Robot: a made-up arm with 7 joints. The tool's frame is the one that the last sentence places.
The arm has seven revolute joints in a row. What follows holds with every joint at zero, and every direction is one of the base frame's. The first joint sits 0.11 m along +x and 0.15 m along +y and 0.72 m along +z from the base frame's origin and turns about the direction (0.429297, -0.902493, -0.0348), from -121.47 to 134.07 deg. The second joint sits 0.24 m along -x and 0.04 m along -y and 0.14 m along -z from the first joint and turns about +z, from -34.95 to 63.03 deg. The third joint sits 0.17 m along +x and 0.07 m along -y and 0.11 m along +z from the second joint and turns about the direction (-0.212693, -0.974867, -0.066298), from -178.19 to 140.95 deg. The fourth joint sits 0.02 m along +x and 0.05 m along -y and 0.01 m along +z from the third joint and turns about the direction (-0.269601, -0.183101, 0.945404), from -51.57 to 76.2 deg. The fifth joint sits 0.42 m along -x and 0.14 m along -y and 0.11 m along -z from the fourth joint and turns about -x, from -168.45 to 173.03 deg. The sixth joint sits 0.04 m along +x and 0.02 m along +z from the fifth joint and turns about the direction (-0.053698, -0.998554, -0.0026), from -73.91 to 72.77 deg. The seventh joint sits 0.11 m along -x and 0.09 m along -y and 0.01 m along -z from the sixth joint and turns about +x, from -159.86 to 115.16 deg. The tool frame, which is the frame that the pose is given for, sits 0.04 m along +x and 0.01 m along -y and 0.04 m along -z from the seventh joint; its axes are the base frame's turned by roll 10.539, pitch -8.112 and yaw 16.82 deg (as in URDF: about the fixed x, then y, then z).
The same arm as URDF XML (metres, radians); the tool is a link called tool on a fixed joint. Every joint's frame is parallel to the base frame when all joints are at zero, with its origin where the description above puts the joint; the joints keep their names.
<robot name="arm">
<joint name="joint 1" type="revolute"><parent link="base"/><child link="link1"/><origin xyz="0.1100 0.1500 0.7200"/><axis xyz="0.429297 -0.902493 -0.0348"/><limit lower="-2.1201" upper="2.3400"/></joint>
<joint name="joint 2" type="revolute"><parent link="link1"/><child link="link2"/><origin xyz="-0.2400 -0.0400 -0.1400"/><axis xyz="0 0 1"/><limit lower="-0.6100" upper="1.1001"/></joint>
<joint name="joint 3" type="revolute"><parent link="link2"/><child link="link3"/><origin xyz="0.1700 -0.0700 0.1100"/><axis xyz="-0.212693 -0.974867 -0.066298"/><limit lower="-3.1100" upper="2.4600"/></joint>
<joint name="joint 4" type="revolute"><parent link="link3"/><child link="link4"/><origin xyz="0.0200 -0.0500 0.0100"/><axis xyz="-0.269601 -0.183101 0.945404"/><limit lower="-0.9001" upper="1.3299"/></joint>
<joint name="joint 5" type="revolute"><parent link="link4"/><child link="link5"/><origin xyz="-0.4200 -0.1400 -0.1100"/><axis xyz="-1 0 0"/><limit lower="-2.9400" upper="3.0199"/></joint>
<joint name="joint 6" type="revolute"><parent link="link5"/><child link="link6"/><origin xyz="0.0400 0.0000 0.0200"/><axis xyz="-0.053698 -0.998554 -0.0026"/><limit lower="-1.2900" upper="1.2701"/></joint>
<joint name="joint 7" type="revolute"><parent link="link6"/><child link="link7"/><origin xyz="-0.1100 -0.0900 -0.0100"/><axis xyz="1 0 0"/><limit lower="-2.7901" upper="2.0099"/></joint>
<joint name="tool_fixed" type="fixed"><parent link="link7"/><child link="tool"/><origin xyz="0.0400 -0.0100 -0.0400" rpy="0.1839 -0.1416 0.2936"/></joint>
<link name="base"/>
<link name="link1"/>
<link name="link2"/>
<link name="link3"/>
<link name="link4"/>
<link name="link5"/>
<link name="link6"/>
<link name="link7"/>
<link name="tool"/>
</robot>

